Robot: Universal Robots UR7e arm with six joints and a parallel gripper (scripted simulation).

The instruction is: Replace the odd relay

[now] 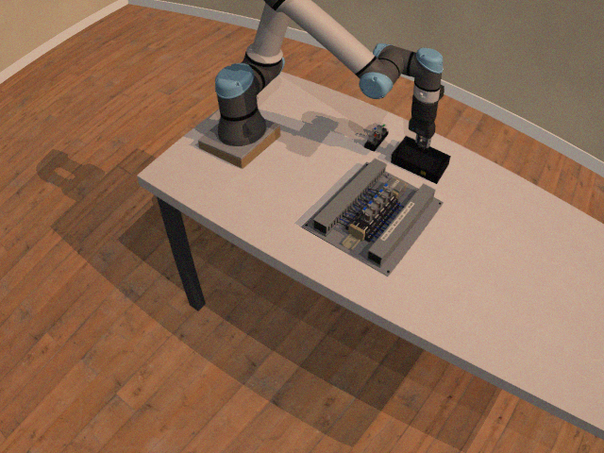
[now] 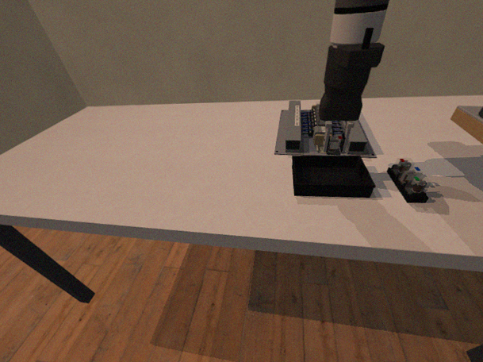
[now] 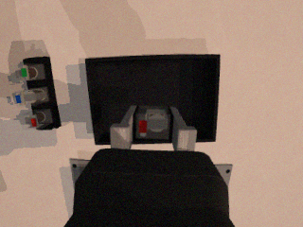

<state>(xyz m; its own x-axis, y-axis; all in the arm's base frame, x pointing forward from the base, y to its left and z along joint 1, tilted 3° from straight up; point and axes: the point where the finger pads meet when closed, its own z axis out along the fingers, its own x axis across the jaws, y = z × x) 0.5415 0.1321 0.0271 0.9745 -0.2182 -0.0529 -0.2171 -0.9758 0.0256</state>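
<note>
The black tray lies 10 mm to the left of my hand and 90 mm below it. The rest, counted from my hand: black spare holder (160 mm behind, 40 mm to the left, 90 mm below); then green-button relay (160 mm behind, 70 mm to the left, 70 mm below).
</note>
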